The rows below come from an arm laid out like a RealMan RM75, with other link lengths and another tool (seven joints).
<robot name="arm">
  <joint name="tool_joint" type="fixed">
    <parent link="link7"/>
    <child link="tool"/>
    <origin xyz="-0.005 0.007 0.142" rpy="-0.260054 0 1.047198"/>
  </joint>
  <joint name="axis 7" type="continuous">
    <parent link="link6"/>
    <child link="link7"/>
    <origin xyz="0 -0.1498 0" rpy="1.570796 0 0"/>
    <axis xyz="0 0 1"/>
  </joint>
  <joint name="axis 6" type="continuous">
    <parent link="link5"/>
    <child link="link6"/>
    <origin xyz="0 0 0" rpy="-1.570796 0 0"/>
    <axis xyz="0 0 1"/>
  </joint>
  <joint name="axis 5" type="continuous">
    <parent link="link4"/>
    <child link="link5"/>
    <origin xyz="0 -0.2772 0" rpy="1.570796 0 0"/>
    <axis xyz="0 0 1"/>
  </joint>
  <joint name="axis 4" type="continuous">
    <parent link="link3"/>
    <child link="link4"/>
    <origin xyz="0 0 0" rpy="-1.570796 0 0"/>
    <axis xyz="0 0 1"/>
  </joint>
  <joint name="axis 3" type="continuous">
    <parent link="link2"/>
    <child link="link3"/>
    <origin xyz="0 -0.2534 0" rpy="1.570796 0 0"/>
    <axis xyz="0 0 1"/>
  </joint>
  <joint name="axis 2" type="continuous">
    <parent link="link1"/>
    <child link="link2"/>
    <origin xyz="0 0 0" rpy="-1.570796 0 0"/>
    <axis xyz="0 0 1"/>
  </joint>
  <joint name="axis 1" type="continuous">
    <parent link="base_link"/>
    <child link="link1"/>
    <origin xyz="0 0 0.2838"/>
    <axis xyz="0 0 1"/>
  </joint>
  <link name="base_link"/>
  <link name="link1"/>
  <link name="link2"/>
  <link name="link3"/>
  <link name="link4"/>
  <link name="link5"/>
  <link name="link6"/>
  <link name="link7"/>
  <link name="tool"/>
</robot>
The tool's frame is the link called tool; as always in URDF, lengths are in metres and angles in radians. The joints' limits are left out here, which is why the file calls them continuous.
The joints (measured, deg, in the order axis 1, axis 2, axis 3, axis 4, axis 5, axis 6, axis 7), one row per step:
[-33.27, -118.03, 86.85, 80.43, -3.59, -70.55, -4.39]
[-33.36, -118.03, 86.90, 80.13, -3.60, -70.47, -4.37]
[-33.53, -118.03, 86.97, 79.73, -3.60, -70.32, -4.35]
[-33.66, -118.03, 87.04, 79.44, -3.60, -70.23, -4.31]
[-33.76, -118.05, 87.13, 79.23, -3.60, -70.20, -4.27]
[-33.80, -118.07, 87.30, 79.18, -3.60, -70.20, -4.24]
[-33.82, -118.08, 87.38, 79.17, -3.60, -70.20, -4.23]
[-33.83, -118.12, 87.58, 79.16, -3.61, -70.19, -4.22]
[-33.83, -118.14, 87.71, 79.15, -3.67, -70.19, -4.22]
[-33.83, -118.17, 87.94, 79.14, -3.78, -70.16, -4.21]
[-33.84, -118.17, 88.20, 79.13, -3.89, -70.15, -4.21]
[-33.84, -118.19, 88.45, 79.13, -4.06, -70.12, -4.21]
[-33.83, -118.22, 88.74, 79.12, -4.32, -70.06, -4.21]
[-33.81, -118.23, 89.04, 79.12, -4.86, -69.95, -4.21]
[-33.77, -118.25, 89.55, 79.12, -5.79, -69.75, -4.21]
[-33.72, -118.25, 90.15, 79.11, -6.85, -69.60, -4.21]
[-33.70, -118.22, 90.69, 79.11, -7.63, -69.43, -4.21]
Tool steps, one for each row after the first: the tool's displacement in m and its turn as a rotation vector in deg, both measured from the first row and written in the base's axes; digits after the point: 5 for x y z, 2 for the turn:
[-0.00091, -0.00005, -0.00110, -0.14, 0.07, 0.07]
[-0.00152, 0.00027, -0.00249, -0.30, 0.17, 0.09]
[-0.00193, 0.00043, -0.00360, -0.46, 0.27, 0.08]
[-0.00212, 0.00031, -0.00479, -0.63, 0.36, 0.08]
[-0.00167, 0.00005, -0.00593, -0.81, 0.46, -0.01]
[-0.00134, -0.00004, -0.00644, -0.88, 0.50, -0.07]
[-0.00069, -0.00042, -0.00783, -1.06, 0.56, -0.18]
[-0.00027, -0.00079, -0.00891, -1.19, 0.55, -0.23]
[0.00060, -0.00129, -0.01074, -1.42, 0.54, -0.35]
[0.00143, -0.00180, -0.01247, -1.65, 0.57, -0.48]
[0.00251, -0.00239, -0.01452, -1.90, 0.51, -0.61]
[0.00384, -0.00315, -0.01722, -2.21, 0.38, -0.77]
[0.00590, -0.00410, -0.02085, -2.59, 0.00, -0.95]
[0.00944, -0.00581, -0.02706, -3.25, -0.67, -1.26]
[0.01304, -0.00819, -0.03404, -4.05, -1.39, -1.53]
[0.01612, -0.00984, -0.03932, -4.66, -1.86, -1.84]

